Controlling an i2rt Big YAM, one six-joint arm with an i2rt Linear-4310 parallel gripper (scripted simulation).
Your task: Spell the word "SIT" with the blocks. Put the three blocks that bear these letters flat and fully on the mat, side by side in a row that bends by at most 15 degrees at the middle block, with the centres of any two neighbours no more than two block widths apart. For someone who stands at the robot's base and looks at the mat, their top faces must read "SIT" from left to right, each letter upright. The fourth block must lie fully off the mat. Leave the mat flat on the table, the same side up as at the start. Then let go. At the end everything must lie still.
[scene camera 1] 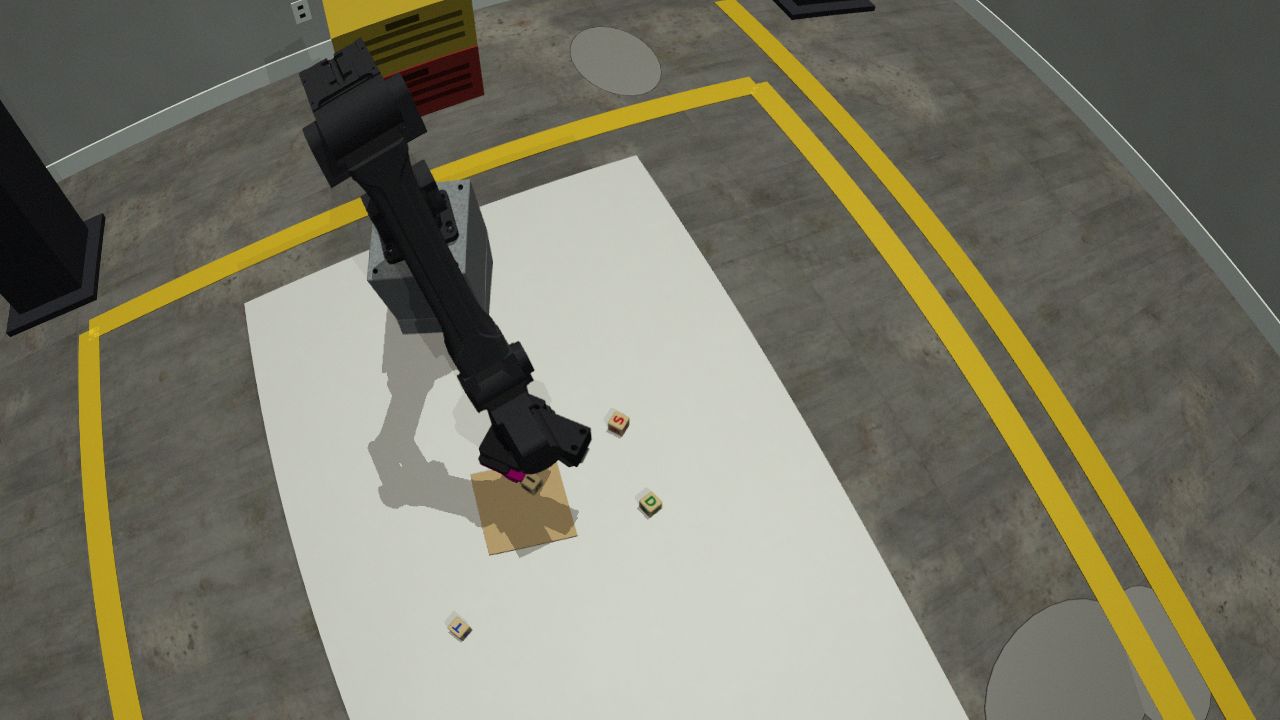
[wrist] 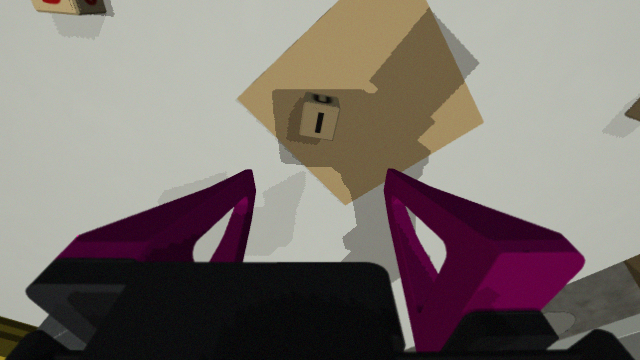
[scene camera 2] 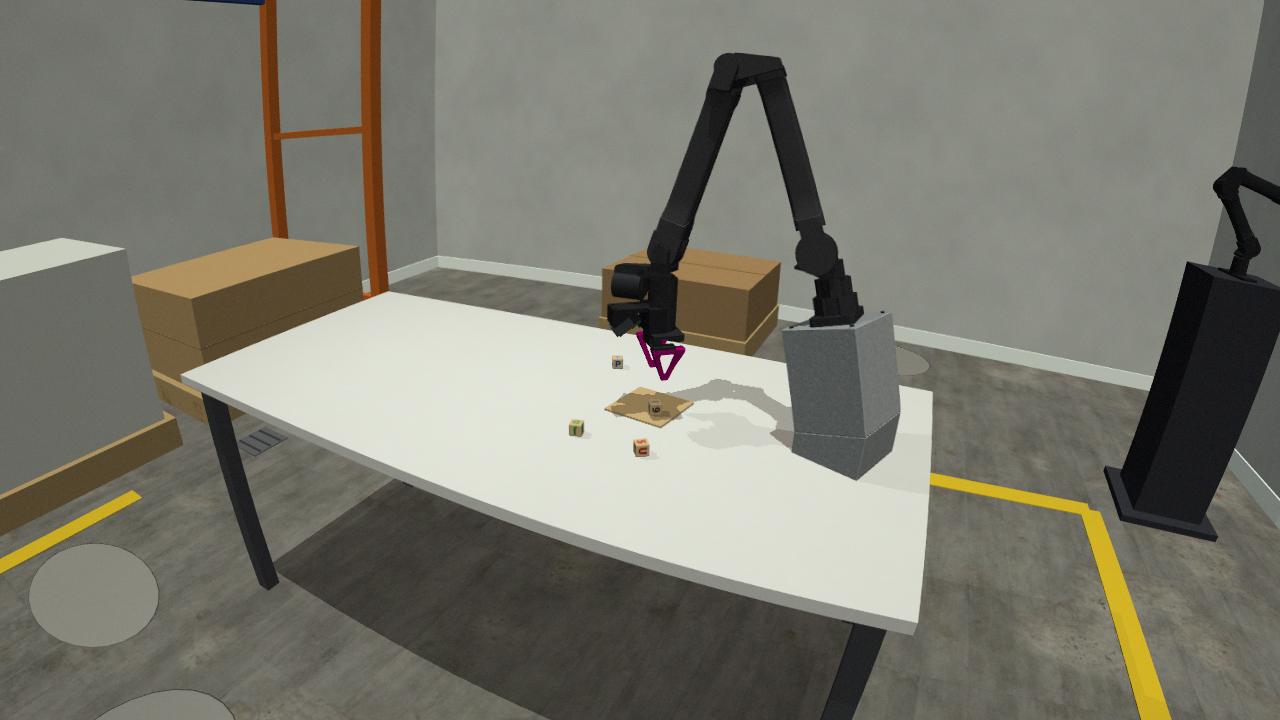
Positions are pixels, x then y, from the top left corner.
Scene:
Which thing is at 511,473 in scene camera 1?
My gripper.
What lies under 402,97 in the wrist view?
A tan mat.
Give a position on a tan mat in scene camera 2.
634,405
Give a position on a tan mat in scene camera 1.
512,518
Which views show my gripper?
Scene camera 1, the wrist view and scene camera 2: all of them.

